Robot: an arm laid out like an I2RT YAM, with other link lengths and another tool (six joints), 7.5 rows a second.
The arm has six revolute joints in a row. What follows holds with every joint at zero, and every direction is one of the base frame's. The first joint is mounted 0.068 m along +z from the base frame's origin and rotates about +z. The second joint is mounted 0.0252 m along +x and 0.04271 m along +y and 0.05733 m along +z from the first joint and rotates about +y. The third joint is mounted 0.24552 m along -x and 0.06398 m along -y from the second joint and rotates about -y. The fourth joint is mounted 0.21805 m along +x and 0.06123 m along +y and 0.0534 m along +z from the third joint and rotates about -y. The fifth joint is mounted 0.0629 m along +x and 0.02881 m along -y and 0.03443 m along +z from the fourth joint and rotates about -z. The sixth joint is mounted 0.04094 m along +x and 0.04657 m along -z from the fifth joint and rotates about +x. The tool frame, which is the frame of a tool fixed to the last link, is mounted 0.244 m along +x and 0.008 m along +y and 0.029 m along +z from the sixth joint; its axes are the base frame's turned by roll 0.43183, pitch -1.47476 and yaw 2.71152 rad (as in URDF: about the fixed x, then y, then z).
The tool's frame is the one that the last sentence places.
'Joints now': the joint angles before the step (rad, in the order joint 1, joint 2, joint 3, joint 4, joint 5, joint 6). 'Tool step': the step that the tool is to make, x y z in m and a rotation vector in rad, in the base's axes. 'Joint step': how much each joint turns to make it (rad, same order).
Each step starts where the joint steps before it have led.
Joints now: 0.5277, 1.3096, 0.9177, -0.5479, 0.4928, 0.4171
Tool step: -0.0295, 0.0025, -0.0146, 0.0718, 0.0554, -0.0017
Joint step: 0.0009, -0.0873, -0.0579, -0.0676, -0.0721, 0.0600
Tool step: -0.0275, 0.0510, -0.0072, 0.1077, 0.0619, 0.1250
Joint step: 0.0598, -0.0455, -0.0053, -0.0412, -0.1394, 0.0161
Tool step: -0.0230, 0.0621, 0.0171, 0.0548, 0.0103, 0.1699
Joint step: 0.1235, 0.0008, 0.0704, -0.0422, -0.0674, -0.0101
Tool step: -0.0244, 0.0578, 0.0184, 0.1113, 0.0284, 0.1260
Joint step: 0.0759, 0.0075, 0.0559, 0.0034, -0.1107, 0.0207
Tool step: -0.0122, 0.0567, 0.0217, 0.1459, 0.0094, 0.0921
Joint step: 0.0406, 0.0281, 0.0171, 0.1086, -0.1149, 0.0321
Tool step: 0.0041, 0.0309, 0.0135, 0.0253, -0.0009, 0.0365
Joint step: 0.0308, 0.0921, 0.0992, 0.0125, -0.0155, 0.0073
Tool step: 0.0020, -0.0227, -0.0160, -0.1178, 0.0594, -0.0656
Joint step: 0.0158, 0.0734, 0.1210, -0.1764, 0.0770, 0.0405
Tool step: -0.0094, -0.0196, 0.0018, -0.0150, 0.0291, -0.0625
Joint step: 0.0184, -0.0398, 0.0095, -0.0844, 0.0381, 0.0728
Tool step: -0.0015, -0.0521, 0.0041, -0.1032, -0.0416, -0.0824
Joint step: 0.0223, -0.0800, -0.0104, -0.1303, 0.1386, 0.0331
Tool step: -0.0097, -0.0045, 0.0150, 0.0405, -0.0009, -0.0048
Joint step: 0.0035, -0.0611, 0.0097, -0.0425, -0.0155, 0.0205
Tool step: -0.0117, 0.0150, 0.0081, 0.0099, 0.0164, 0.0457
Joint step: 0.0344, 0.0225, 0.0589, -0.0383, -0.0221, 0.0013
